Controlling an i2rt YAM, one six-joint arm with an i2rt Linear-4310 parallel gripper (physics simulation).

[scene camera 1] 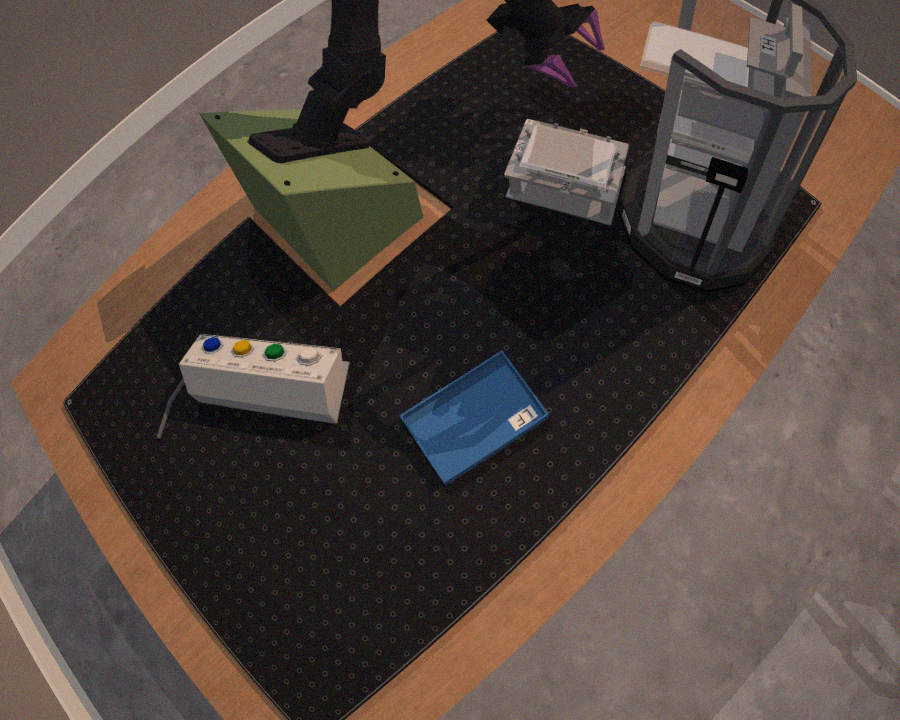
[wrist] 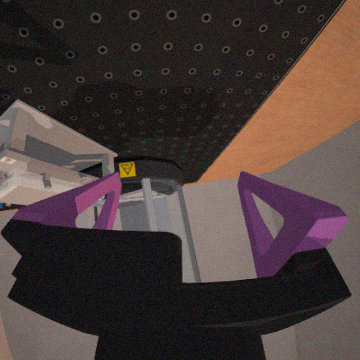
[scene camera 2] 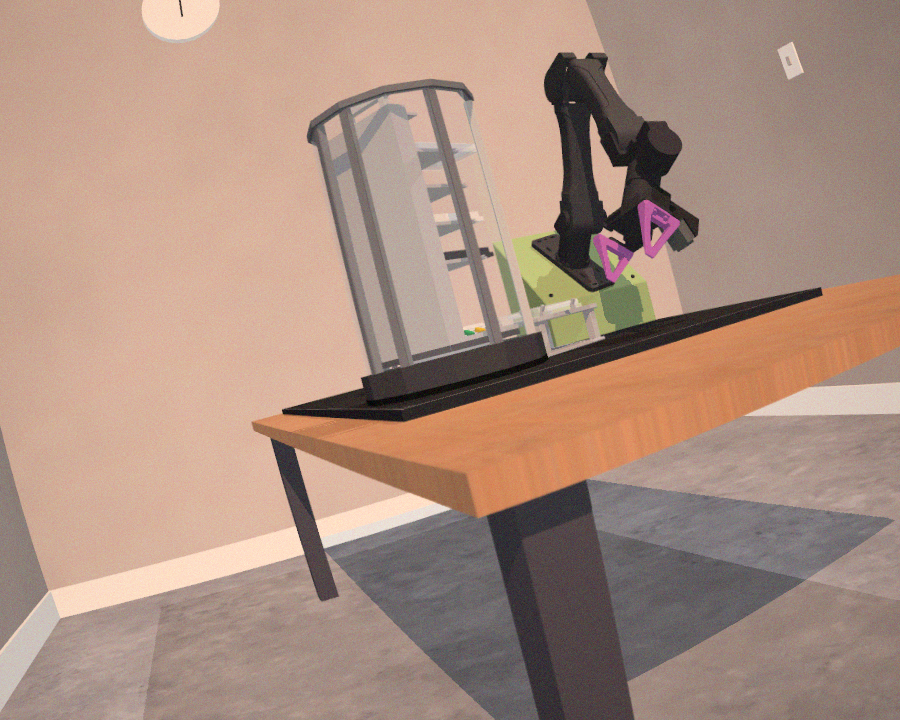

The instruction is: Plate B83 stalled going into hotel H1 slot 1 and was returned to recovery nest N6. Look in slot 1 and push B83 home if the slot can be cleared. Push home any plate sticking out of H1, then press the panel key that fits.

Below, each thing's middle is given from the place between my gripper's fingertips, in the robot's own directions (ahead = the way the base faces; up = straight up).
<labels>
The grey slotted plate rack (scene camera 2: 436,296) is 270 mm ahead of my hand, 110 mm above it and 90 mm to the right of it. The rest, counted from my hand: blue plate-like card (scene camera 1: 462,425) 540 mm to the right, 200 mm ahead, 90 mm below.
</labels>
